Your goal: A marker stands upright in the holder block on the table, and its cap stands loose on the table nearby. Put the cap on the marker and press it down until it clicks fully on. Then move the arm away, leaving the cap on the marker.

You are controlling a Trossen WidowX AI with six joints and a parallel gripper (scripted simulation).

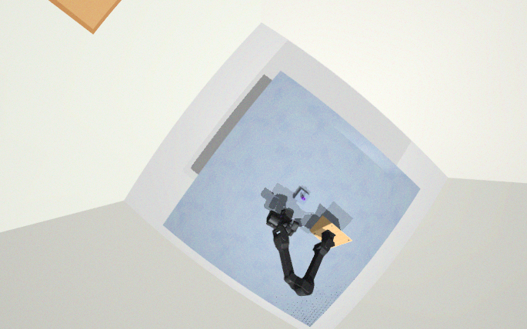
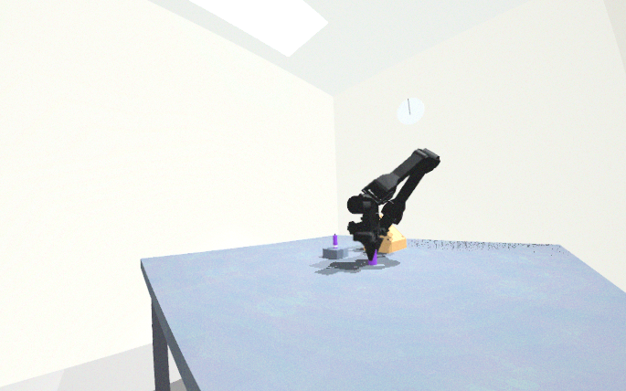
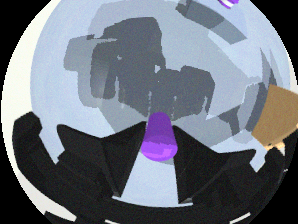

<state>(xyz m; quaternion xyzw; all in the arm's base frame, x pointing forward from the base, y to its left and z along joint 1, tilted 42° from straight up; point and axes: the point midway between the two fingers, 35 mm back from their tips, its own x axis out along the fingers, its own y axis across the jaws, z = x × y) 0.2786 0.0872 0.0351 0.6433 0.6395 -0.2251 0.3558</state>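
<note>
Right now my gripper tip is 3 cm past the grey holder block and 18 cm to the left of it. Round my gripper tip: purple cap: 1 cm above.
</note>
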